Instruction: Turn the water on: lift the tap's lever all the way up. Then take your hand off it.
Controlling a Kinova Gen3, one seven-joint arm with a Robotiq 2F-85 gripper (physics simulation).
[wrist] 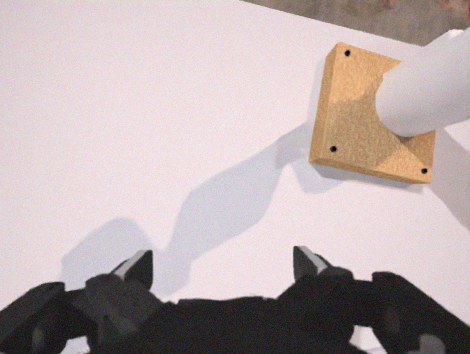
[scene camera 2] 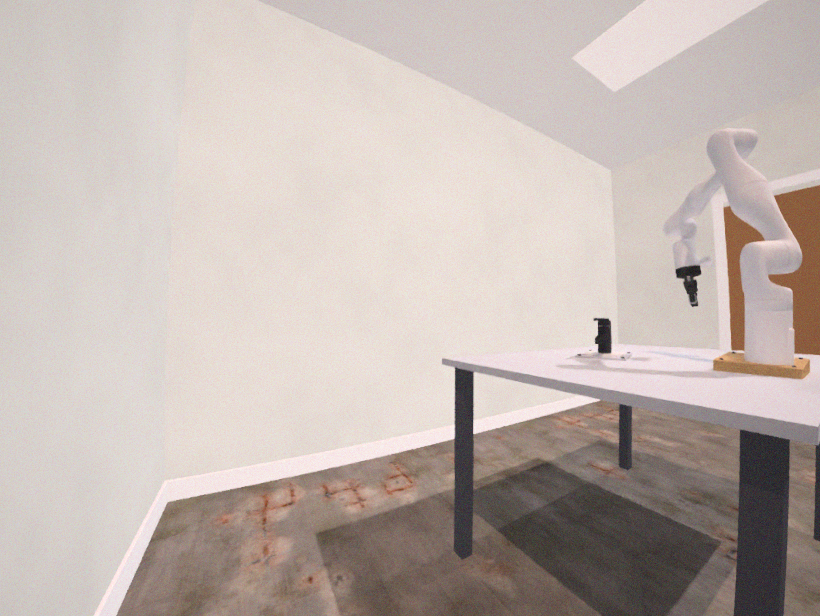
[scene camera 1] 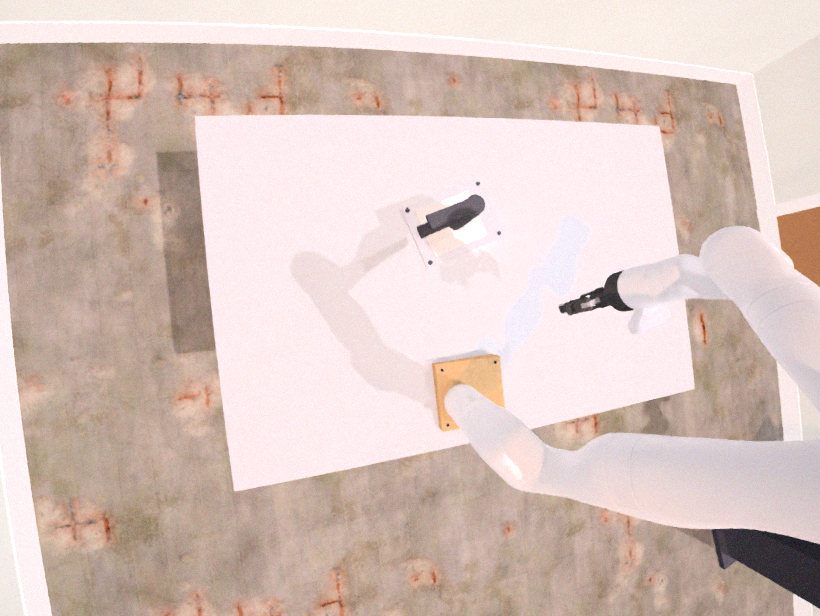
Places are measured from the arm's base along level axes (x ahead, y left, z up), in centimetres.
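Pixels of known places: gripper, fingertip midpoint: (wrist: 223, 263) (scene camera 2: 694, 305) (scene camera 1: 576, 302); arm's base at its link origin: (wrist: 403, 105) (scene camera 2: 767, 361) (scene camera 1: 461, 401).
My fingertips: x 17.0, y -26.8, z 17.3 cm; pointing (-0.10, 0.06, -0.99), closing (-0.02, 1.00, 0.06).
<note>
For each thing: its top centre in the pictures, then the offset to it from my fingertips. "spot": a spot on its surface instead. Level surfaces: height alone.
- black tap at a spot on its surface: (scene camera 1: 454, 213) spot: dy +19.1, dx +26.7, dz -4.9 cm
- pale square base plate at a spot on its surface: (scene camera 1: 424, 246) spot: dy +23.1, dx +23.6, dz -19.7 cm
- white table at its surface level: dz -20.5 cm
A black tap (scene camera 1: 454, 213) (scene camera 2: 603, 336) stands upright on a pale square base plate (scene camera 1: 424, 246) on the white table. In the second scene view a thin flat piece, which looks like the lever, sticks out to the left at its top; its exact angle is too small to tell. The tap does not show in the wrist view. My gripper (scene camera 1: 563, 308) (scene camera 2: 694, 305) (wrist: 223, 263) is open and empty, fingers pointing down. It hangs high above the table, to the right of the tap in both scene views and well apart from it.
The white table (scene camera 1: 298, 431) (scene camera 2: 530, 371) (wrist: 125, 100) carries the tap and the arm's wooden mounting block (scene camera 1: 487, 374) (scene camera 2: 729, 364) (wrist: 355, 115). The arm (scene camera 1: 662, 467) (scene camera 2: 742, 179) rises from that block. A brown door (scene camera 2: 772, 265) is in the wall behind.
</note>
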